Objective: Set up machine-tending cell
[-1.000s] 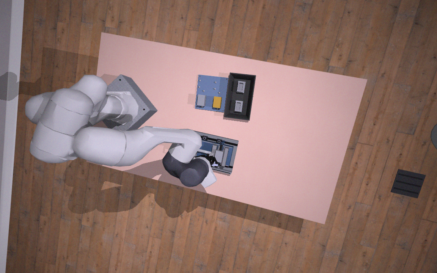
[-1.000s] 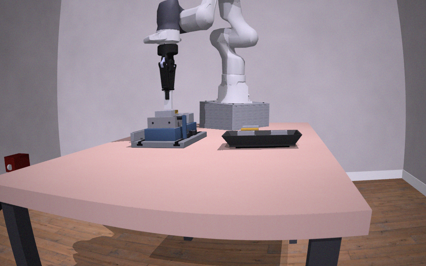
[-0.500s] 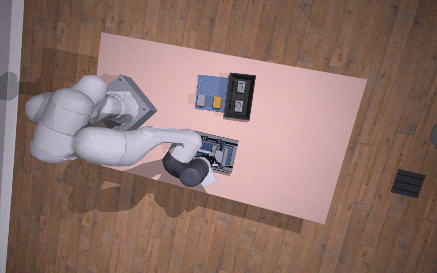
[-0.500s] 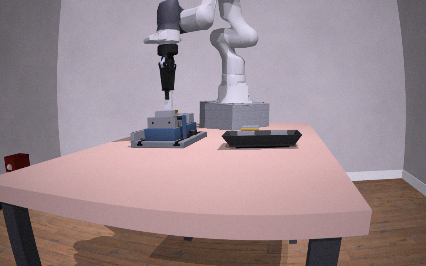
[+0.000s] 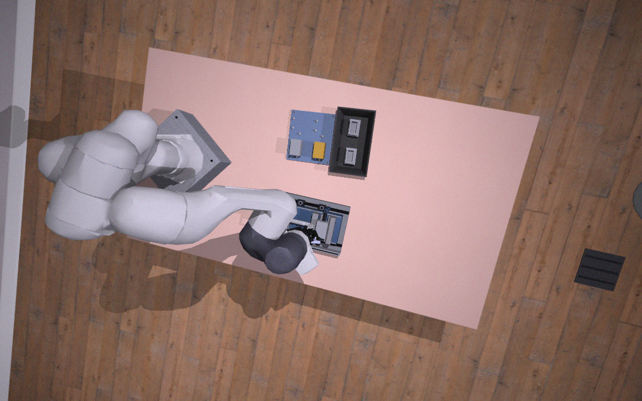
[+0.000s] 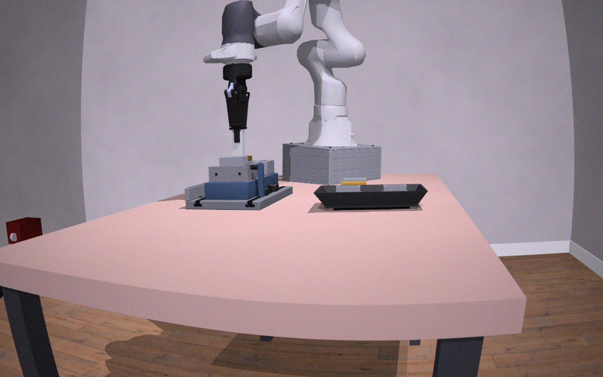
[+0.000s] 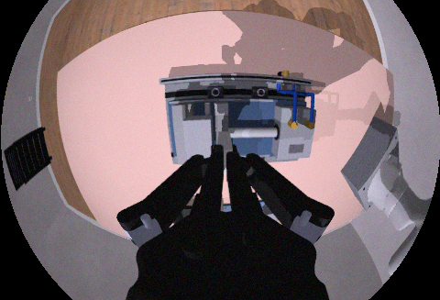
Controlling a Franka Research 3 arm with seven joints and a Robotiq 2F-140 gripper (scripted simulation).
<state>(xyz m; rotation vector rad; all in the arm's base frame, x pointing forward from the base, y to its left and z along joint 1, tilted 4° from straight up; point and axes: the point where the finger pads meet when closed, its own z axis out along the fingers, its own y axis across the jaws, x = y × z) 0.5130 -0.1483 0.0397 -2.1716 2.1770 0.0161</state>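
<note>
Right now the aluminium blank is 40 mm ahead of my hand and 50 mm below it. Round my hand: cylinder 130 mm behind, 70 mm below; then brass blank 40 mm behind, 280 mm to the left, 120 mm below; then vise 30 mm behind, 110 mm below.
</note>
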